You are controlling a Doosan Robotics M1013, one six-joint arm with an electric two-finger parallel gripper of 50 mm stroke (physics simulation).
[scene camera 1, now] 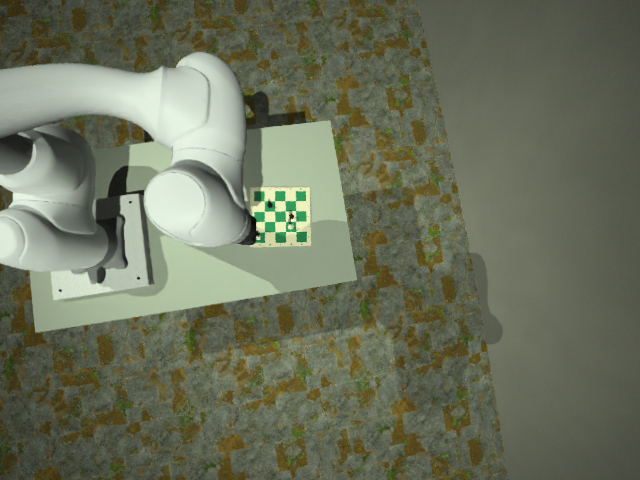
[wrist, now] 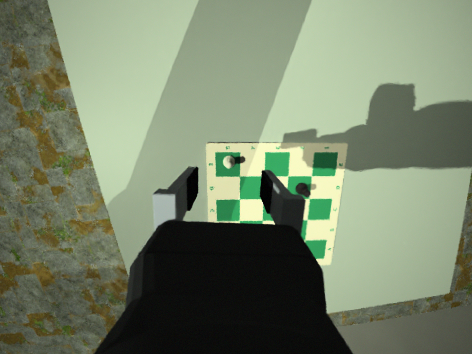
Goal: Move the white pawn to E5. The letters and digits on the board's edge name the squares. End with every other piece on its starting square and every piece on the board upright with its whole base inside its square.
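Frame: origin at the arm's base, x ahead, y left, z up, level; centimetres.
Seen in the pictures: gripper, fingertip midpoint: (wrist: pixel 229 181); arm's base, link origin: (scene camera 1: pixel 99 245).
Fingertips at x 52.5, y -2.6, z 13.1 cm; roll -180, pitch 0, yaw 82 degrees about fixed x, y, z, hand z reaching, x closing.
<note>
Offsets run from my fingertips to a thing's top centre. Level surfaces: height alone.
The white pawn @[dx +1.1, dy -0.2, dz -12.3 cm] (scene camera 1: pixel 257 237) (wrist: pixel 229 161) stands upright on the green corner square E5 of the chessboard @[dx +9.8, dy +6.5, dz -15.4 cm] (scene camera 1: pixel 280 245) (wrist: pixel 341 172), its base appearing inside the square. My gripper (wrist: pixel 229 181) is open and empty; in the wrist view it hangs above the board near the 5-side edge, with the pawn beyond the fingertips and clear of them. In the scene view the arm hides the fingertips.
A black piece @[dx +6.5, dy +11.0, dz -12.3 cm] (scene camera 1: pixel 269 204) (wrist: pixel 302 189) stands on D2. Another dark piece @[dx +13.8, dy +6.1, dz -12.3 cm] (scene camera 1: pixel 291 215) stands on B3, and a white piece @[dx +13.2, dy +2.4, dz -11.1 cm] (scene camera 1: pixel 290 226) on B4; the gripper body hides both in the wrist view. The board lies on a pale table @[dz -16.0 cm] (scene camera 1: pixel 206 289) (wrist: pixel 400 250).
</note>
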